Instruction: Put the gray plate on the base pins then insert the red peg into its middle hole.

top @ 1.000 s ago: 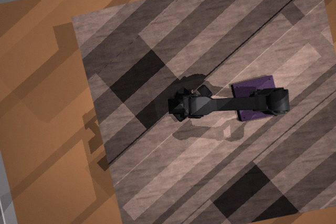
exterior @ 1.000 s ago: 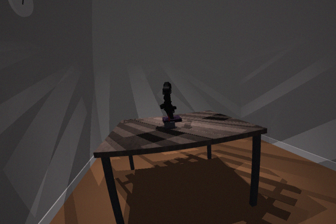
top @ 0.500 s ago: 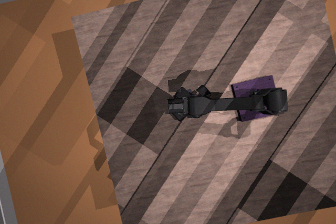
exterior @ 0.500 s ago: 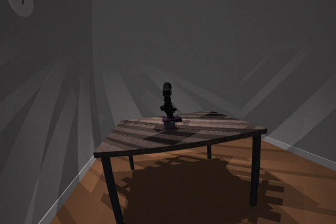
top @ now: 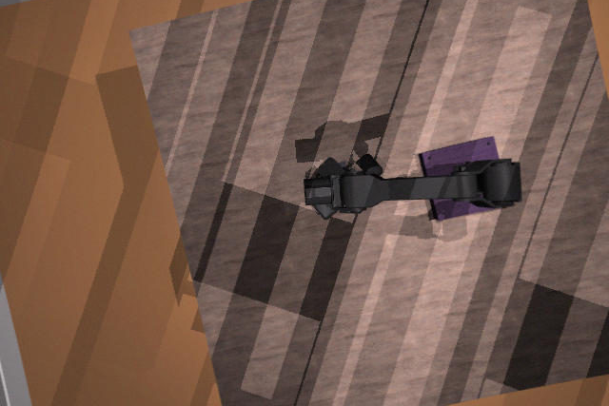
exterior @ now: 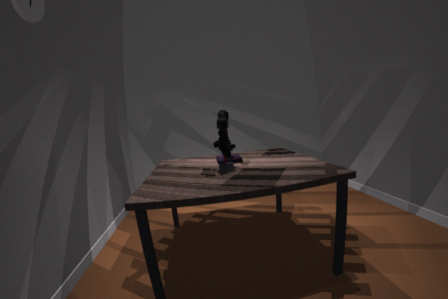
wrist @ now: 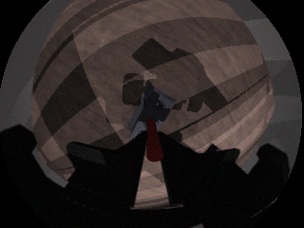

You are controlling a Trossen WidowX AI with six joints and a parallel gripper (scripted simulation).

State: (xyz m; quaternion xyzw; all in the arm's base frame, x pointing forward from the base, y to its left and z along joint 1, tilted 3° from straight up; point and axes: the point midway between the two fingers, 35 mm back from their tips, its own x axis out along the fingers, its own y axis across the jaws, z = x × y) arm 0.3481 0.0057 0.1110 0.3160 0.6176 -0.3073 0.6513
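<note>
Right now the red peg is right at my gripper tip. Round my gripper tip: base (90 mm below); gray plate (50 mm below).
</note>
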